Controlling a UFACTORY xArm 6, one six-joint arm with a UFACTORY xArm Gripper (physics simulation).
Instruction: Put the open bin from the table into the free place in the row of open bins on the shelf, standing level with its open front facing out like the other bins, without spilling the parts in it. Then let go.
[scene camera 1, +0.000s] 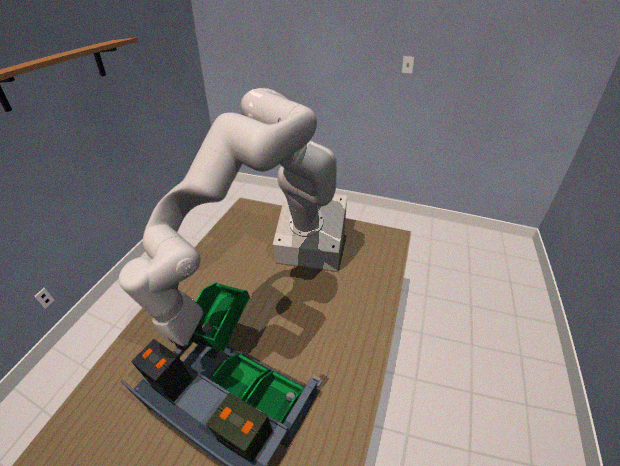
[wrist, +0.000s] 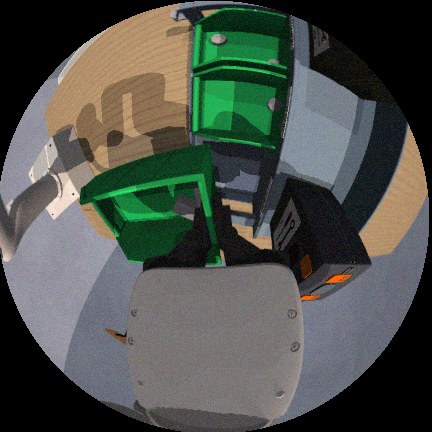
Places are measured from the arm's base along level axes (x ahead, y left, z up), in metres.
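Pixels of known places: gripper, fingertip midpoint: (scene camera 1: 202, 340) (wrist: 213, 203); arm's base, link origin: (scene camera 1: 306, 221) (wrist: 51, 184).
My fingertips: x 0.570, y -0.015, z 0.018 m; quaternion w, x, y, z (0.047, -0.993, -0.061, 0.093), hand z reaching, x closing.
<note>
Ahead of a thing's pixels: the offset from my fingertips to its middle. "*": to the spot under its first point.
The held open bin {* dx -0.073, dy +0.044, dz +0.052 m} (scene camera 1: 228, 313) (wrist: 145, 172) is green, with a grey part {dx -0.039, dy -0.023, dz -0.018 m} (scene camera 1: 207, 328) (wrist: 186, 206) inside. It hangs above and beside the free place (scene camera 1: 204, 361) (wrist: 240, 172) at the end of the row, on the robot-base side, and looks turned and tilted against the row. My gripper (wrist: 213, 203) is shut on one wall of this bin; in the scene view its fingers are mostly hidden. Two green bins {* dx -0.012, dy +0.080, dz -0.145 m} (scene camera 1: 240, 375) {* dx -0.005, dy +0.194, dz -0.145 m} (scene camera 1: 274, 395) (wrist: 220, 105) (wrist: 250, 47) stand side by side on the grey shelf {* dx +0.116, dy +0.068, dz -0.052 m} (scene camera 1: 200, 399) (wrist: 320, 125), with round parts inside.
A black case {dx +0.117, dy -0.025, dz +0.009 m} (scene camera 1: 157, 365) (wrist: 322, 230) with orange latches stands on the shelf close to the gripper and the free place. An olive-dark case (scene camera 1: 239, 425) (wrist: 350, 70) stands farther along. The shelf's raised end panel {* dx +0.007, dy +0.285, dz -0.069 m} (scene camera 1: 302, 403) is past the row. The robot base (scene camera 1: 310, 245) is behind.
</note>
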